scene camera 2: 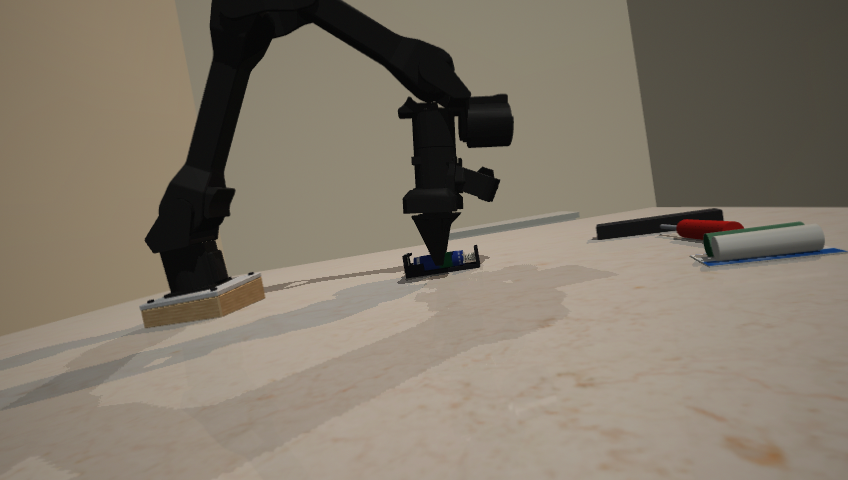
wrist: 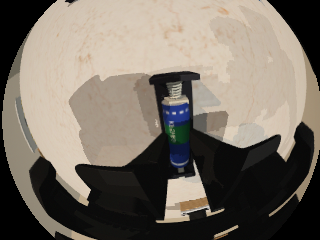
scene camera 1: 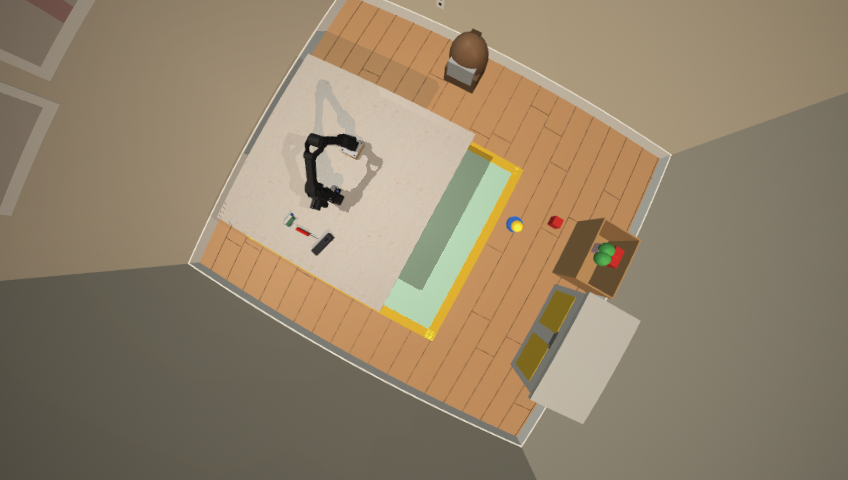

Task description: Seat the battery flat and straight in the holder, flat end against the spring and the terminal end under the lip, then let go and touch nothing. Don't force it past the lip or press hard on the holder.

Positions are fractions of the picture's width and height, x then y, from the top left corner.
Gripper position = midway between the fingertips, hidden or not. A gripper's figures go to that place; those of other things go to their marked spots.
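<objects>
My gripper (wrist: 0.55,0.56) is 10 cm from the lens, while a battery (wrist: 0.55,0.51) is 8 cm from the lens.
</objects>
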